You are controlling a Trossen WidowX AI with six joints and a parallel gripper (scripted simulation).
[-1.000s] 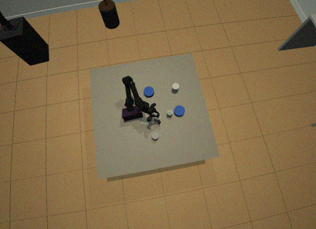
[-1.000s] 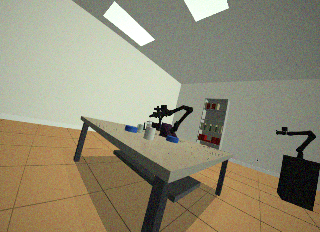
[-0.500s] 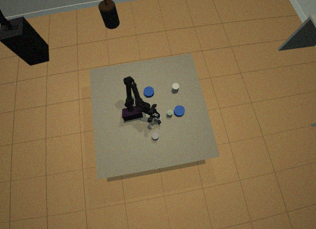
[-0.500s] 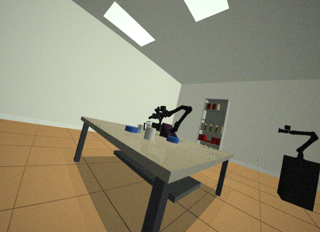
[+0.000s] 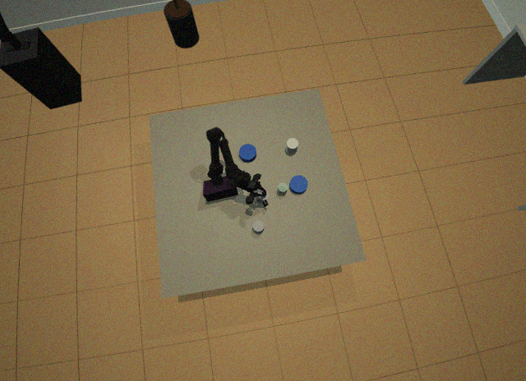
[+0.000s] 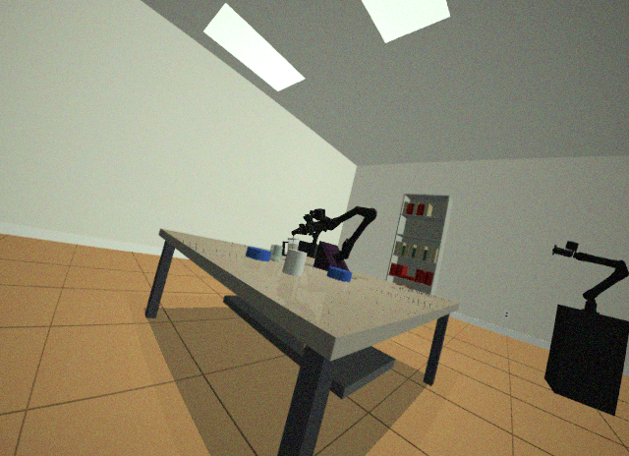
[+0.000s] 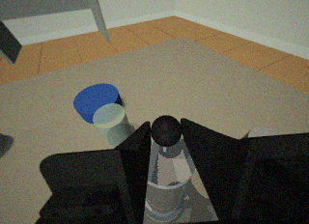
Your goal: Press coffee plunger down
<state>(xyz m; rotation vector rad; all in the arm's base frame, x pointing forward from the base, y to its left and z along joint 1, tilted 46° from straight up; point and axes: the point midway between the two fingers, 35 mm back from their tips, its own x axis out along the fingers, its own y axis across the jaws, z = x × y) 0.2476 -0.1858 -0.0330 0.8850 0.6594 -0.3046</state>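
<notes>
My gripper tip is 20 mm past the coffee plunger, 10 mm to the right of it and 70 mm above it. Round my gripper tip: coffee press 10 mm behind, 90 mm below; white cup 270 mm ahead, 320 mm to the left, 120 mm below.
</notes>
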